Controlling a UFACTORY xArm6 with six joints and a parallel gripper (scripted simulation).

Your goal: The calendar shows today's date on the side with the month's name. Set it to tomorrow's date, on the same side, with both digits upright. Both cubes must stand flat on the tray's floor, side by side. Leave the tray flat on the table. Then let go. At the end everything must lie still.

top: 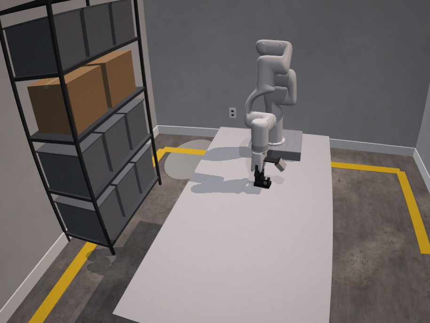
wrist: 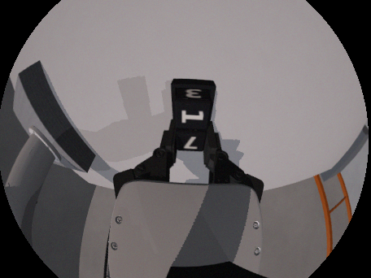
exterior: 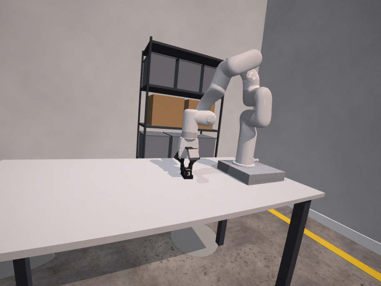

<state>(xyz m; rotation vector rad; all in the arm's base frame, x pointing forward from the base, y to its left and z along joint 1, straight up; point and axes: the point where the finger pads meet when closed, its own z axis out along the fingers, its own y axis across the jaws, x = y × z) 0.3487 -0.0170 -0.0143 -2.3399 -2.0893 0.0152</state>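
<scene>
My hand is 10 mm above the black cube.
</scene>
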